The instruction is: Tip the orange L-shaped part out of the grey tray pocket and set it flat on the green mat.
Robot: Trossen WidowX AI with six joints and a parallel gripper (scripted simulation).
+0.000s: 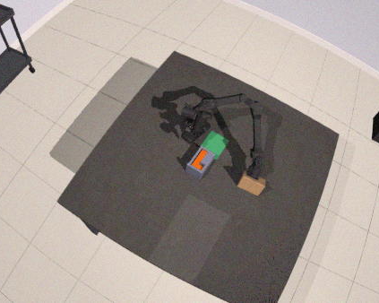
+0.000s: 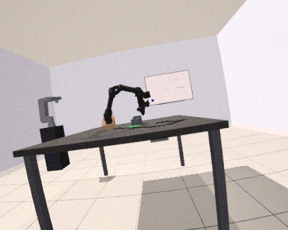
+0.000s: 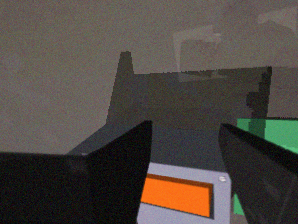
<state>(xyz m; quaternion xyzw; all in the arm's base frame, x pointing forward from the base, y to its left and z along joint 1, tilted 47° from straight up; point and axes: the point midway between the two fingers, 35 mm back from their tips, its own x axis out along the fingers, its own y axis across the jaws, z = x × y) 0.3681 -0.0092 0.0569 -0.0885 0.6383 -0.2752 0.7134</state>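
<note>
My gripper tip is 80 mm past the orange L-shaped part, 70 mm to the right of it and 40 mm above it. Round my gripper tip: green mat (110 mm below, 110 mm behind, 90 mm to the right).
</note>
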